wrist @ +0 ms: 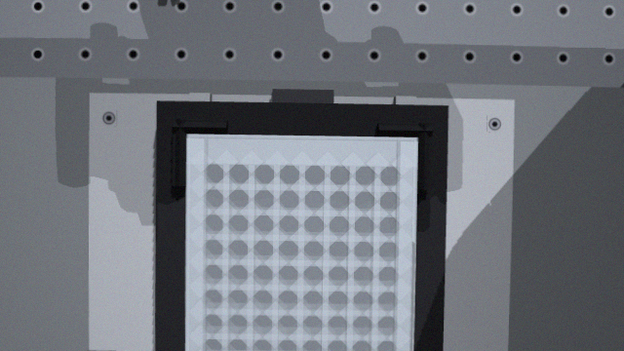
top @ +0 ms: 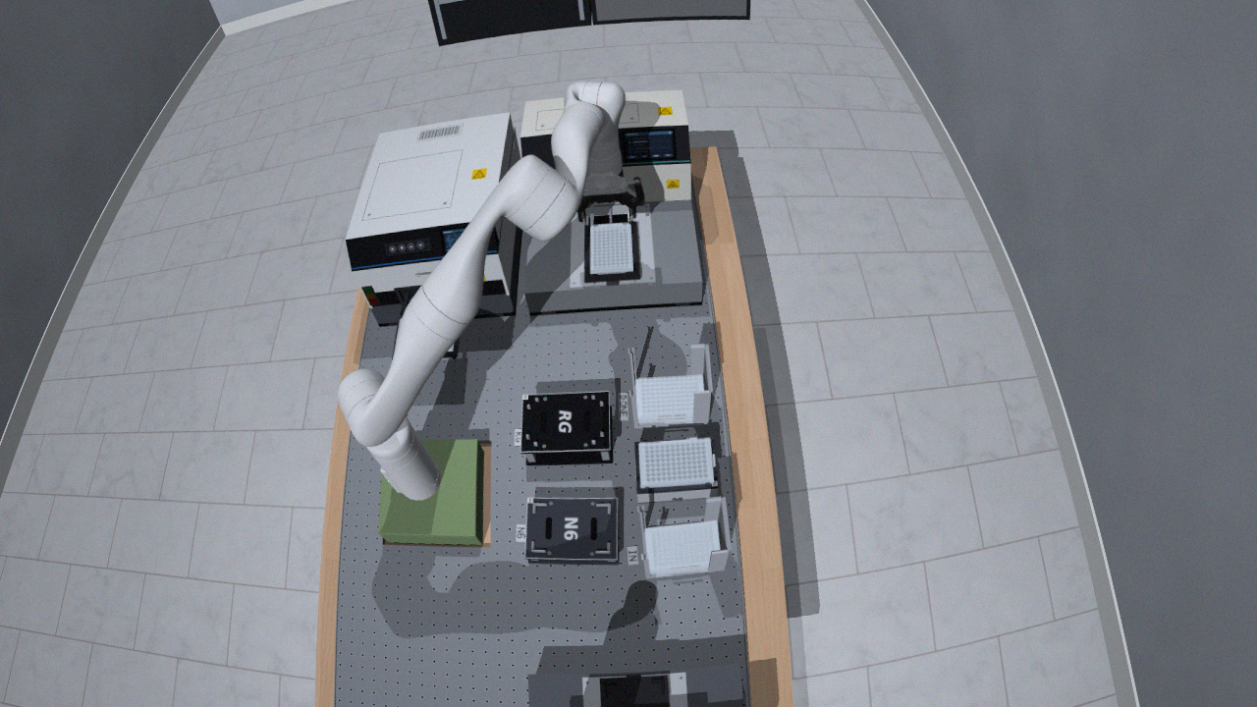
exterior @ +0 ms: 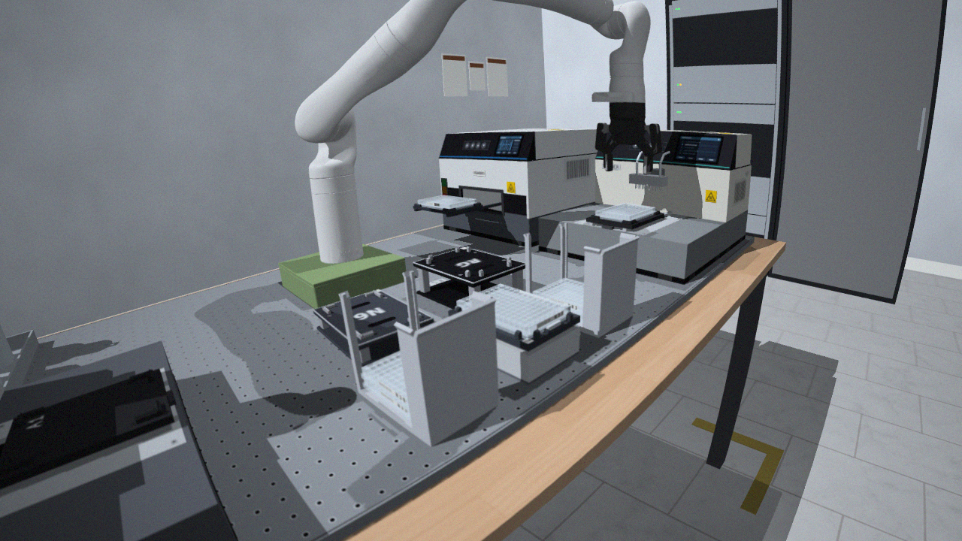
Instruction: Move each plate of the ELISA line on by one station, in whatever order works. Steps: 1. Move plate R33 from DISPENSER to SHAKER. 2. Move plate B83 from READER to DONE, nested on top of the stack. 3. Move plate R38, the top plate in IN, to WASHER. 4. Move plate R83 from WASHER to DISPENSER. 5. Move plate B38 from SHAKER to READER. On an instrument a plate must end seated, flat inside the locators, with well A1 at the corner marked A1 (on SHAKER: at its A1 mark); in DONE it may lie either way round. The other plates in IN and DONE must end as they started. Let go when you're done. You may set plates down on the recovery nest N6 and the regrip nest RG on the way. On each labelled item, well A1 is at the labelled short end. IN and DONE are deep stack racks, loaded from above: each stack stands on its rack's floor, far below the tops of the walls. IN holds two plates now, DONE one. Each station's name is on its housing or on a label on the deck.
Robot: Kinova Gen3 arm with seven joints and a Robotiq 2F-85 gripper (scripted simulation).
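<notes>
My hand is 9 cm above the plate R83. Also, from my hand: plate B83: 11 cm ahead, 31 cm to the right, 16 cm below; then washer nest: 10 cm below; then washer head: 10 cm to the left, 3 cm below.
</notes>
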